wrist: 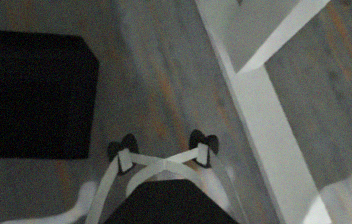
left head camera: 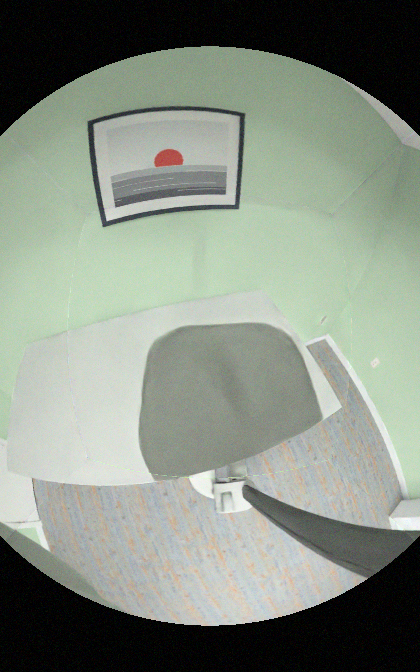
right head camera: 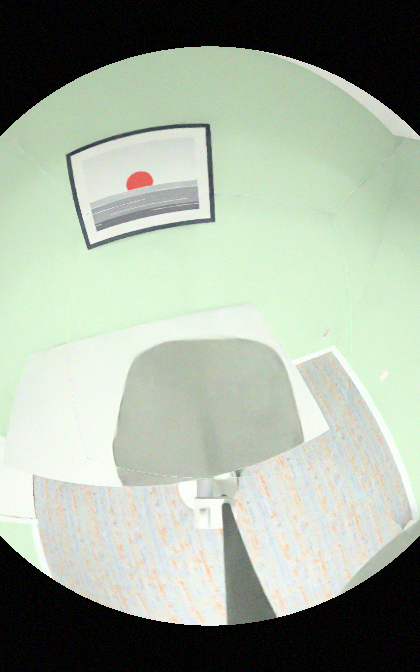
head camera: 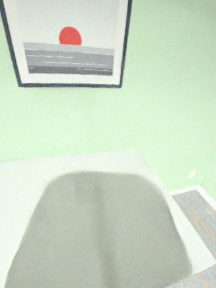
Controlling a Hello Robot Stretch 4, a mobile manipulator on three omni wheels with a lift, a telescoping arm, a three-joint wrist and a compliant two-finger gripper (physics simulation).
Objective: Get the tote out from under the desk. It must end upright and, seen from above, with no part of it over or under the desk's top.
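Frame: origin at the robot's base, x ahead, y left, z up, level; metres.
Seen in the pictures: gripper, fingertip midpoint: (wrist: 163,144).
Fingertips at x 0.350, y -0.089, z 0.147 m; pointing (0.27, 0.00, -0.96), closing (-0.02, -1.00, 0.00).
A point is followed by its place in that frame.
The black tote (wrist: 45,95) {x 0.476, y 0.140, z -0.024 m} lies on the floor at the left of the wrist view, cut off by the view's edge. My gripper (wrist: 163,144) {x 0.350, y -0.089, z 0.147 m} is open, with bare floor showing between its fingertips; it is to the right of the tote and apart from it. The desk's white top (head camera: 30,200) {x 0.445, y 0.333, z 0.923 m} (left head camera: 95,400) (right head camera: 75,400) fills the lower part of the head views, with a large grey shadow on it. The tote and the gripper do not show in the head views; the desk top hides the floor beneath it.
A white desk leg with its foot (wrist: 265,120) stands to the right of the gripper in the wrist view. The green wall with a framed picture (head camera: 70,80) {x 0.822, y 0.170, z 1.417 m} (left head camera: 170,212) (right head camera: 150,231) is behind the desk. My base (left head camera: 202,485) (right head camera: 187,492) shows at the desk's front edge.
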